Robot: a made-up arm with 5 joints.
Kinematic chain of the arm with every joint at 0, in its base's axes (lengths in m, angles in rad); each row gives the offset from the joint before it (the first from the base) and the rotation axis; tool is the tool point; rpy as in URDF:
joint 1: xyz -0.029 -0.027 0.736 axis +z
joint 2: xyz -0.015 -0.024 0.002 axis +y
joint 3: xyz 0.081 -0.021 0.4 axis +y
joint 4: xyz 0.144 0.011 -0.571 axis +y
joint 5: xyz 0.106 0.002 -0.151 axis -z
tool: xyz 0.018 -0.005 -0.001 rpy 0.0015 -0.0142 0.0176
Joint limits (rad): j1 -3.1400..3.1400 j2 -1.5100..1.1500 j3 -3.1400..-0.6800 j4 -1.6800..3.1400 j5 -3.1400..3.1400
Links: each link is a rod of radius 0.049 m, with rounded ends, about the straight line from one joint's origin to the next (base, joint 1, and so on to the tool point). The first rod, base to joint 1, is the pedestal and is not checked.
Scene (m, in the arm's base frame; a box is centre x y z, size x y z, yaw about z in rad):
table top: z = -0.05
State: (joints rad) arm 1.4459 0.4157 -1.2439 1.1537 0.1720
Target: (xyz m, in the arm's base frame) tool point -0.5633 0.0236 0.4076
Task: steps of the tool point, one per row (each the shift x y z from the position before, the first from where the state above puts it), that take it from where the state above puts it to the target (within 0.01 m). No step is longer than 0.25 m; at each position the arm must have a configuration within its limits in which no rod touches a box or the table.
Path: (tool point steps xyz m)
1: -0.2187 -0.0305 -0.0428
2: -0.1902 -0.0891 -0.0393
3: -0.1468 -0.1339 -0.0355
4: -0.0939 -0.1612 -0.0317
5: -0.0385 -0.1696 -0.0276
6: 0.0136 -0.1603 -0.0234

